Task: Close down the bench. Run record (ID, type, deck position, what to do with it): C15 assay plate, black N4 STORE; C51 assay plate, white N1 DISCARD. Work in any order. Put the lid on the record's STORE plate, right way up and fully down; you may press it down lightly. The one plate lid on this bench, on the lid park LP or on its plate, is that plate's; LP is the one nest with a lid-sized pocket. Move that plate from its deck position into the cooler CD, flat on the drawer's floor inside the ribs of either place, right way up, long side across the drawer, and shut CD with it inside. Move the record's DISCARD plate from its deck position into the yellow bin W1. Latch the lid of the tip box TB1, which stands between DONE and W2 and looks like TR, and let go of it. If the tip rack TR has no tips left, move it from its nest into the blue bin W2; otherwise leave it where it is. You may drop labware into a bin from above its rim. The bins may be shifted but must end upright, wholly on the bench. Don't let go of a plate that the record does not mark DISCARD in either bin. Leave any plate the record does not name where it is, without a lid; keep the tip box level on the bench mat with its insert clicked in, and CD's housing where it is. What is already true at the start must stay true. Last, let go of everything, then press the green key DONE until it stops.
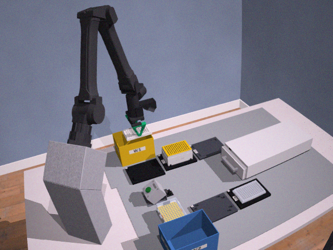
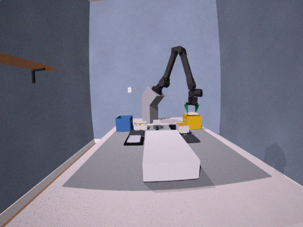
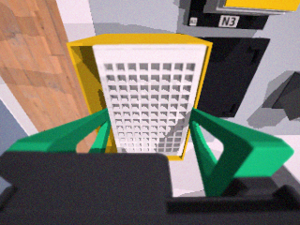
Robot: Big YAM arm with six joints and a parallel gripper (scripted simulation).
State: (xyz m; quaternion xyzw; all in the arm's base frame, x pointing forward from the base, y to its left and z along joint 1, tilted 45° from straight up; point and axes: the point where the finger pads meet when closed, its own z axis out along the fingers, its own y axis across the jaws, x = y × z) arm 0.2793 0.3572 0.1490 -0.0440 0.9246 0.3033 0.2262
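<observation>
My hand is 1 cm above the white assay plate. Also, from my hand: yellow bin W1: 3 cm behind, 11 cm below; N1 label: 28 cm ahead, 6 cm to the right, 14 cm below; tip rack TR: 17 cm ahead, 9 cm to the right, 9 cm below.
</observation>
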